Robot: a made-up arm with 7 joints.
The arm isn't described. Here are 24 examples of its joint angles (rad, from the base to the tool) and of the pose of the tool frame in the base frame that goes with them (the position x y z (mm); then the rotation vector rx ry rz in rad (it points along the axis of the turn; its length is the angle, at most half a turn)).
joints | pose
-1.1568 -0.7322 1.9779 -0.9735 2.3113 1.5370 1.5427 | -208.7 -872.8 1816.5 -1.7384 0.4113 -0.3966
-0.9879 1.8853 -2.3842 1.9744 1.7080 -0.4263 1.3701 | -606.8 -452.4 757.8 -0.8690 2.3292 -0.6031
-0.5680 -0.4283 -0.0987 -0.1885 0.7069 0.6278 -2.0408 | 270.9 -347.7 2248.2 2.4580 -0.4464 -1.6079
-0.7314 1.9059 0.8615 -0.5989 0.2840 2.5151 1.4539 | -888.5 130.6 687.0 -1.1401 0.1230 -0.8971
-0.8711 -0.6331 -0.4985 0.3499 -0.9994 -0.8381 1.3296 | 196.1 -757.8 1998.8 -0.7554 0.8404 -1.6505
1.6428 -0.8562 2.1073 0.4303 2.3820 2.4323 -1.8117 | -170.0 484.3 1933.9 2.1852 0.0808 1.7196
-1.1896 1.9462 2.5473 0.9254 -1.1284 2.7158 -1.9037 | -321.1 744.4 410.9 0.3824 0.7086 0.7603
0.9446 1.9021 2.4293 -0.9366 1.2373 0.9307 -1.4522 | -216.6 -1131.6 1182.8 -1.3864 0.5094 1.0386
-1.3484 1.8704 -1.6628 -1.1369 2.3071 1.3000 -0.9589 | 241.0 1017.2 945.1 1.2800 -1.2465 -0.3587
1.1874 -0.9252 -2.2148 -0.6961 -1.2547 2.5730 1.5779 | 153.6 816.3 1162.9 0.9356 0.1954 -1.1993
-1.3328 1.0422 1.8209 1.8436 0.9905 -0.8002 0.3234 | 424.7 382.6 863.5 0.5575 1.1014 1.1766
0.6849 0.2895 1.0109 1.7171 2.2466 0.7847 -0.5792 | -187.1 626.6 1411.3 2.0594 -1.1173 1.6700
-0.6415 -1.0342 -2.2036 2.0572 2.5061 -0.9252 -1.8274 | -412.6 -686.9 1342.6 -1.5572 -0.4863 1.2747
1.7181 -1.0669 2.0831 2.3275 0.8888 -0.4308 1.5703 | -144.1 -348.7 1244.0 1.2286 -1.4518 -1.1492
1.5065 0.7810 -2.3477 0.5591 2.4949 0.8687 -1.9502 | 593.4 -960.5 1675.5 -1.9321 -1.7849 -0.2014
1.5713 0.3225 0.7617 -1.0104 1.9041 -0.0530 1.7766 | 410.6 -865.1 1848.9 -1.0822 0.1239 -1.1939
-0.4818 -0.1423 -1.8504 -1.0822 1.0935 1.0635 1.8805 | 384.7 372.3 1978.3 -1.2083 -1.8888 0.8566
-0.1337 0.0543 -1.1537 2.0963 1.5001 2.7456 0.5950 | 17.8 -507.4 1211.9 -1.6515 -0.6880 -2.0546
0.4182 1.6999 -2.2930 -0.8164 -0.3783 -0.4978 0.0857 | -1064.0 -120.2 1200.7 -0.3547 -0.4517 -1.5848
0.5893 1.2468 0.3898 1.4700 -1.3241 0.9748 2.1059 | -596.4 -73.7 1978.7 -0.2878 -2.7143 0.1282
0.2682 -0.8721 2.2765 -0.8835 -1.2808 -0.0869 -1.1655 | 1061.4 -343.7 1291.0 0.1031 -1.5563 2.0623
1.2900 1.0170 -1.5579 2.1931 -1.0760 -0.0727 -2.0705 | 814.1 -381.1 1118.5 -0.4720 0.0837 -2.3381
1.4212 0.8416 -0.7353 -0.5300 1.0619 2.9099 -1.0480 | -40.7 -814.9 1547.9 0.0020 -0.9727 -2.4384
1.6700 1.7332 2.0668 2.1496 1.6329 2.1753 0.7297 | -261.5 -24.9 959.2 -1.5268 1.5347 -1.5291
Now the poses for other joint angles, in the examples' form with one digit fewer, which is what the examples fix.
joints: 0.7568 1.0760 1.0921 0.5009 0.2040 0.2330 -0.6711
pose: -806 -464 1849 0.985 1.452 -0.857
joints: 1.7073 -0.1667 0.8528 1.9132 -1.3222 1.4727 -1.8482
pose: -573 365 1450 0.981 0.539 0.786
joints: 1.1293 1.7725 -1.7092 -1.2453 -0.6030 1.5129 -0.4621
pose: -696 -172 1154 -1.401 1.131 -1.431
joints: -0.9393 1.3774 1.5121 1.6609 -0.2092 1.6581 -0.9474
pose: 135 878 1265 1.723 -0.298 -1.183
